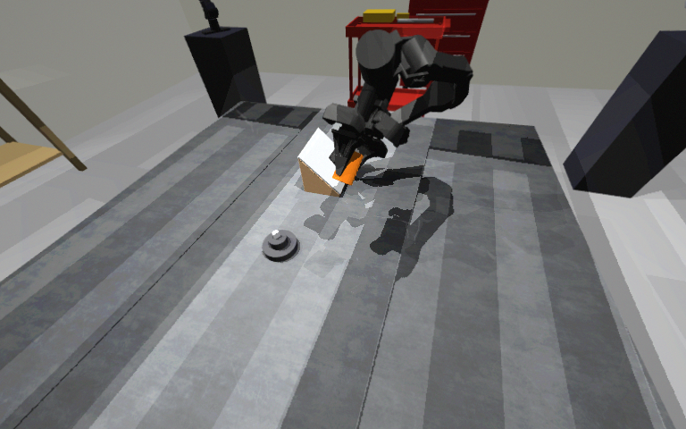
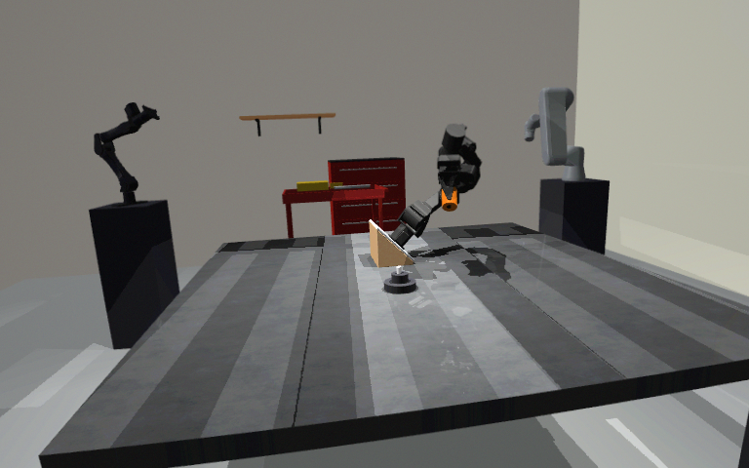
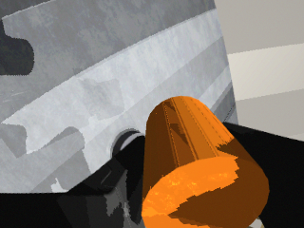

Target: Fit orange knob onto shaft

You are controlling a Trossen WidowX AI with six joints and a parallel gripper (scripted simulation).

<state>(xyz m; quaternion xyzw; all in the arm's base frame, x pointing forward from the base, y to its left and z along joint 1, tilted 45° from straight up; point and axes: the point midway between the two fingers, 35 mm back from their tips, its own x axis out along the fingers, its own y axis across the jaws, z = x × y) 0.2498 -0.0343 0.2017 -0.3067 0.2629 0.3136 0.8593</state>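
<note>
Right now my gripper tip is 2 cm past the orange knob, 1 cm to the right of it and 2 cm below it. From my gripper tip the other things lie so: round pedestal 6 cm ahead, 15 cm to the right, 18 cm below.
</note>
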